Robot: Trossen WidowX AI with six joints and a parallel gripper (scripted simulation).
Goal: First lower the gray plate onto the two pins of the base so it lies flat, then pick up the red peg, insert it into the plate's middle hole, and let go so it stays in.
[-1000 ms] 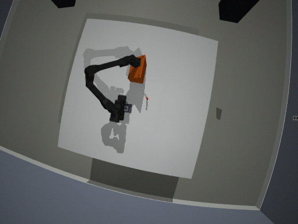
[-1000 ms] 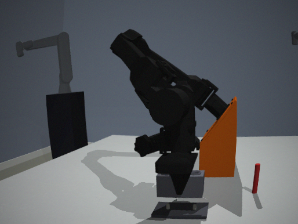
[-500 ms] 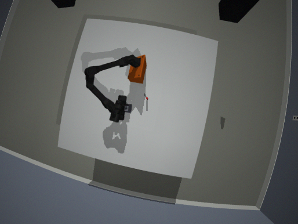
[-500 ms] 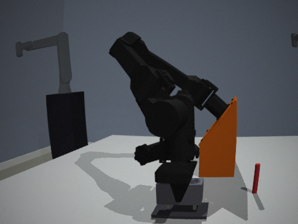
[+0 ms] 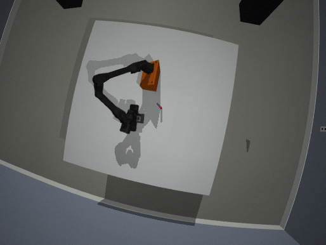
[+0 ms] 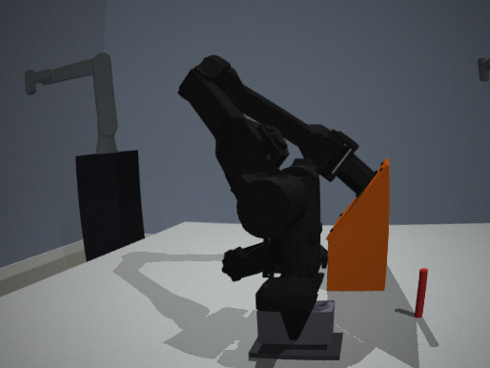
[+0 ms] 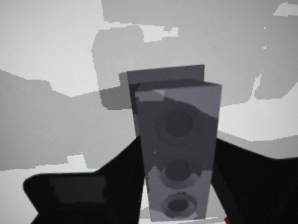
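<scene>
Now: gripper tip 30 mm below the gray plate. The rest, counted from my gripper tip: red peg (90 mm behind, 190 mm to the left, 10 mm above); base (20 mm below).
</scene>
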